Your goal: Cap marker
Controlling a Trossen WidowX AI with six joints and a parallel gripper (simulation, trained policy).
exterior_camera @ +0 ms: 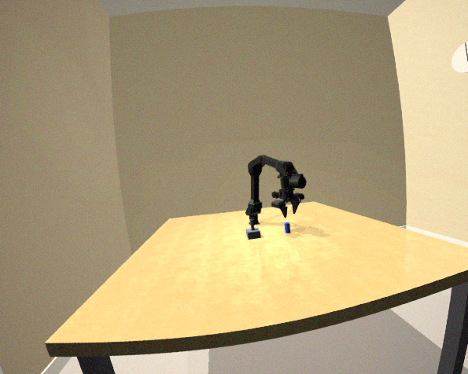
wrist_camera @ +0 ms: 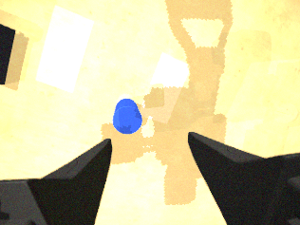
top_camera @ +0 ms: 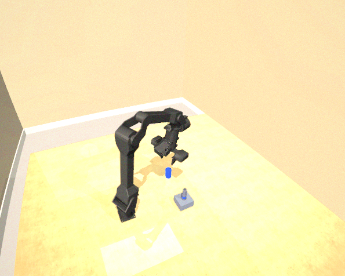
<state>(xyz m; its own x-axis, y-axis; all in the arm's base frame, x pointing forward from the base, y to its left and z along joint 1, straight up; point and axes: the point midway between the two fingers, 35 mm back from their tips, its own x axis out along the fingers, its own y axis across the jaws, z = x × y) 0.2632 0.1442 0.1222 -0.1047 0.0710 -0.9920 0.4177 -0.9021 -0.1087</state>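
The blue cap is 20 mm to the right of my gripper tip and 60 mm below it. Also, from my gripper tip: grey holder block 10 mm behind, 200 mm to the right, 70 mm below.
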